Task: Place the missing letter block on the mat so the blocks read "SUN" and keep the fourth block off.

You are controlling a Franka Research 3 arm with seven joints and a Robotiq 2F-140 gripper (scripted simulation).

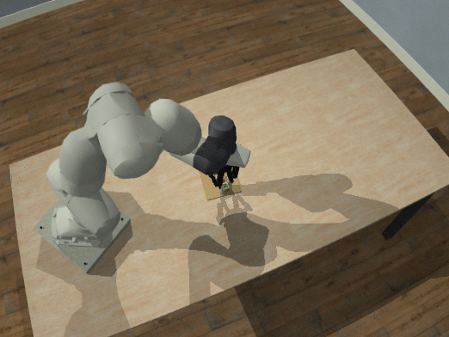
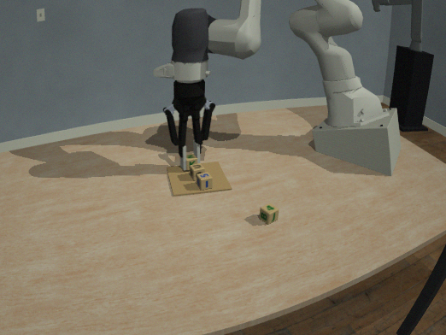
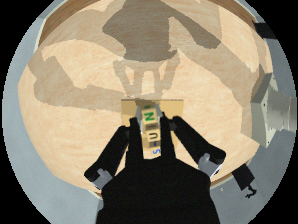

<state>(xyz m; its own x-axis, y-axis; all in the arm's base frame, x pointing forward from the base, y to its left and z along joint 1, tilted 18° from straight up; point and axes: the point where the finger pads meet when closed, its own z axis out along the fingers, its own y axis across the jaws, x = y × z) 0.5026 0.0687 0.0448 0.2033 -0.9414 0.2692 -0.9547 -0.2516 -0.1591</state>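
Right now the N block is 20 mm below my hand. The rest, counted from my hand: U block 50 mm to the left, 20 mm below, 10 mm behind; then mat 50 mm to the left, 40 mm below, 10 mm behind.
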